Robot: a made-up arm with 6 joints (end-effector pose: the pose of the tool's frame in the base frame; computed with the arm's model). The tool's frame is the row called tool. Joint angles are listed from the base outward.
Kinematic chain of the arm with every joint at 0, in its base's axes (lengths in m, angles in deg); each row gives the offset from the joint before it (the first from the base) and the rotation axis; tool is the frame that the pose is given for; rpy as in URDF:
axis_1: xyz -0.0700 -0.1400 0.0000 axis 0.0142 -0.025 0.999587
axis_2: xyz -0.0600 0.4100 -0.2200 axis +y
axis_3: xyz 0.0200 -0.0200 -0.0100 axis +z
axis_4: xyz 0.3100 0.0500 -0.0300 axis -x
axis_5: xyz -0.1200 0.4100 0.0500 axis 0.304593 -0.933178 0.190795
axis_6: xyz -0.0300 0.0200 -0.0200 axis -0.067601 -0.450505 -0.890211
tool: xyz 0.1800 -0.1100 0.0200 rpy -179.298 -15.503 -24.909
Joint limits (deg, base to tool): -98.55..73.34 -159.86..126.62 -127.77..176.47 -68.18..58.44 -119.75..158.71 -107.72..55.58
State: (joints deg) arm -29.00 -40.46 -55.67 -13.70 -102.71 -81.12
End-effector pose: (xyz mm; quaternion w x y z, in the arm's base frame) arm 529.0 282.9 68.5 0.6506 -0.6941 0.0774 0.2982
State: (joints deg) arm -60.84 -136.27 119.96 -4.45 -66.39 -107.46
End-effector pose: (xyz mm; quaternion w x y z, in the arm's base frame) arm 242.9 -416.7 -546.3 0.5775 0.3491 -0.4210 -0.6062
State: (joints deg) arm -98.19 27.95 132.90 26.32 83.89 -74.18
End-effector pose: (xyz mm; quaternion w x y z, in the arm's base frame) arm 159.1 508.7 -52.9 0.0579 -0.5077 -0.5886 -0.6265
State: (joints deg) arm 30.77 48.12 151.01 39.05 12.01 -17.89
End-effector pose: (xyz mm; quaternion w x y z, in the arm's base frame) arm -673.6 -224.6 -25.1 0.4866 -0.1262 -0.8603 -0.0852
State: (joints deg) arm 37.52 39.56 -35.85 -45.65 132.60 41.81
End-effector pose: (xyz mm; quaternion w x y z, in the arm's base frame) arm -64.2 353.9 -287.7 0.5794 -0.2078 0.4890 -0.6181
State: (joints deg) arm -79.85 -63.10 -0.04 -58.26 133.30 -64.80
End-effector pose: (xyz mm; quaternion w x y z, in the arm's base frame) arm 367.1 394.0 105.1 0.4221 -0.0989 0.1197 0.8931
